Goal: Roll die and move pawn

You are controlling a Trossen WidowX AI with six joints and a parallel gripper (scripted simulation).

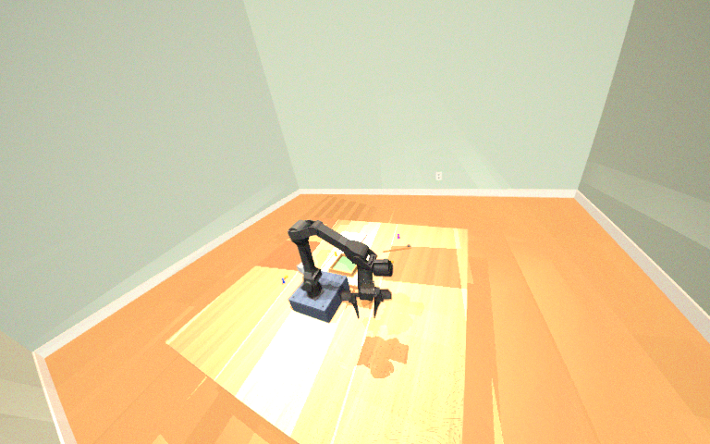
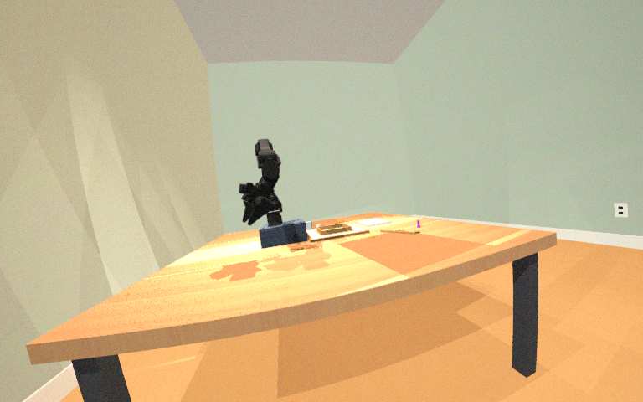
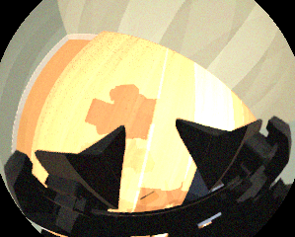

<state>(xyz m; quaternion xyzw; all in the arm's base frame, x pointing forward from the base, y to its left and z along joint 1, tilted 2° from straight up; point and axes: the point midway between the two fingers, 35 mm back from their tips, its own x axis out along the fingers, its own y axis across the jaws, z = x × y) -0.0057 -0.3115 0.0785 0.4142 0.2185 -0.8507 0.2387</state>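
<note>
Right now my gripper tip is 60 cm to the right of the white die, 24 cm short of it and 13 cm above it. The rest, counted from my gripper tip: purple pin: 72 cm ahead, 21 cm to the left, 12 cm below; green dice tray: 37 cm to the left, 32 cm ahead, 13 cm below; yellow pawn: 49 cm to the left, 37 cm ahead, 11 cm below.
</note>
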